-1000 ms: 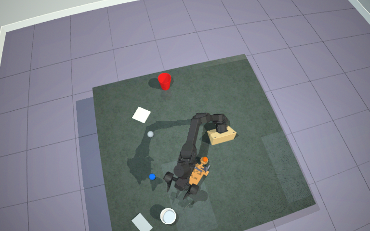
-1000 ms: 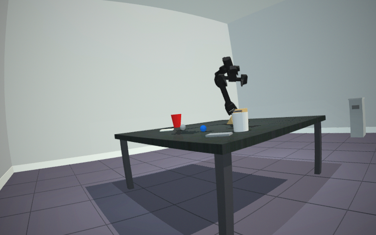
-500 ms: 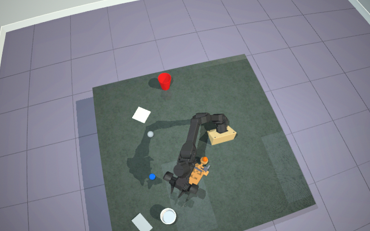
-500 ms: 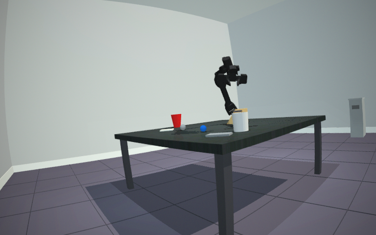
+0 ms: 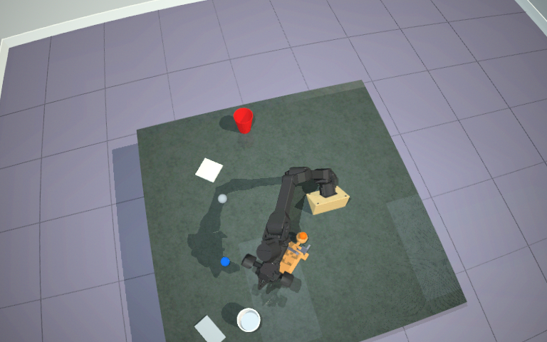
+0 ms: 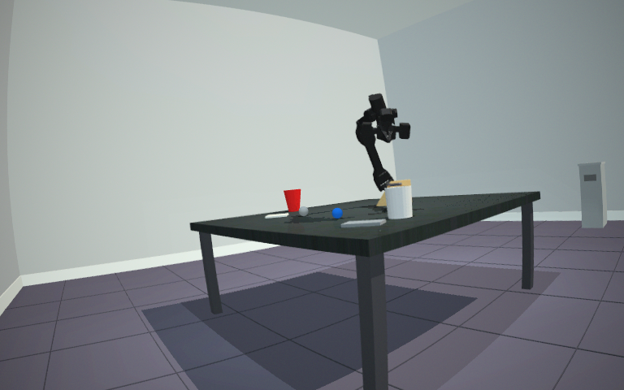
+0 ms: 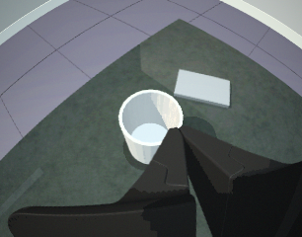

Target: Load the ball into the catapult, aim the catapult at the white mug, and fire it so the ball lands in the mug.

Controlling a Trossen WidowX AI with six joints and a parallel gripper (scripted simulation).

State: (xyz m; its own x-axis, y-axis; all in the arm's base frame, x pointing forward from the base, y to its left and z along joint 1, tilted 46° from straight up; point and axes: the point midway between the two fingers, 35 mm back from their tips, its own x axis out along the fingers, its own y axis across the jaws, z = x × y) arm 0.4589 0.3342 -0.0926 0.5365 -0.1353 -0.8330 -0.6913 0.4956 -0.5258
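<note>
Right now the orange ball is 270 mm behind my gripper tip, 180 mm to the right of it and 200 mm below it. Round my gripper tip: white mug: 80 mm ahead, 70 mm to the left, 230 mm below; blue ball: 90 mm ahead, 200 mm to the right, 240 mm below; wooden catapult: 220 mm behind, 130 mm to the right, 210 mm below.
</note>
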